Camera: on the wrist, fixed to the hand. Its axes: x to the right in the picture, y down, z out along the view.
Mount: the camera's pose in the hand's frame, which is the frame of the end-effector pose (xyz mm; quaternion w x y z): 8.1 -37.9 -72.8 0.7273 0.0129 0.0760 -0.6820
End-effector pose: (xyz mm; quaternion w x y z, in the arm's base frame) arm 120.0 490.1 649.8 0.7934 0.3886 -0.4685 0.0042
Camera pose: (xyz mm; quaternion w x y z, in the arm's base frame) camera 192.5 505.9 613.8 0.6105 0.6121 -0.0154 -0.5025
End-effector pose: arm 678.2 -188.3 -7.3 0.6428 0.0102 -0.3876 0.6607
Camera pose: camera 744.6 -148.1 -35.2 0.9474 0.2298 -0.2176 0.0479
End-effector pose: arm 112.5 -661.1 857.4 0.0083 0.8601 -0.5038 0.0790
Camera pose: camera 140.0 -642.6 932.9 0.0871 0.9633 0.2218 0.1237
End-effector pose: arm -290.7 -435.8 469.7 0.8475 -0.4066 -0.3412 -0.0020
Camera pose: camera -253.1 -509.2 468.7 0.6462 -0.0519 -0.4611 -0.6059
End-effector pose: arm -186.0 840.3 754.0 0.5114 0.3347 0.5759 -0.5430
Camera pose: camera -240.1 902.3 748.8 0.0465 0.1015 -0.6789 0.7257
